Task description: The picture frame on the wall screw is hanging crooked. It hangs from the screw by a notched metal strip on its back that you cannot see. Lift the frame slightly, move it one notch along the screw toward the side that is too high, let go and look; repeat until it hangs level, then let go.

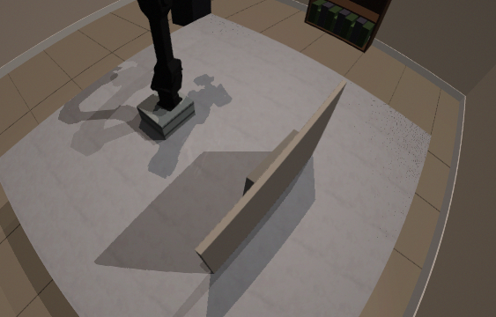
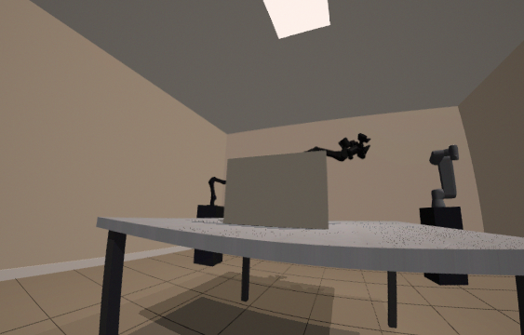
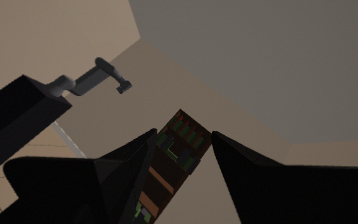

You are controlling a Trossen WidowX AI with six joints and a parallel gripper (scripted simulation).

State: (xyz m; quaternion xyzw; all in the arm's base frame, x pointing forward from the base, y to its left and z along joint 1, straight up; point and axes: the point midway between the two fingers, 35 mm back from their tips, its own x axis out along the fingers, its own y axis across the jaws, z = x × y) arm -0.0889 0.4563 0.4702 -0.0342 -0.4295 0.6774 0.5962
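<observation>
My gripper tip is now 600 mm to the left of the picture frame, 520 mm short of it and 390 mm above it. From my gripper tip the other things lie so: wall panel 600 mm to the right, 530 mm ahead, 400 mm below.
</observation>
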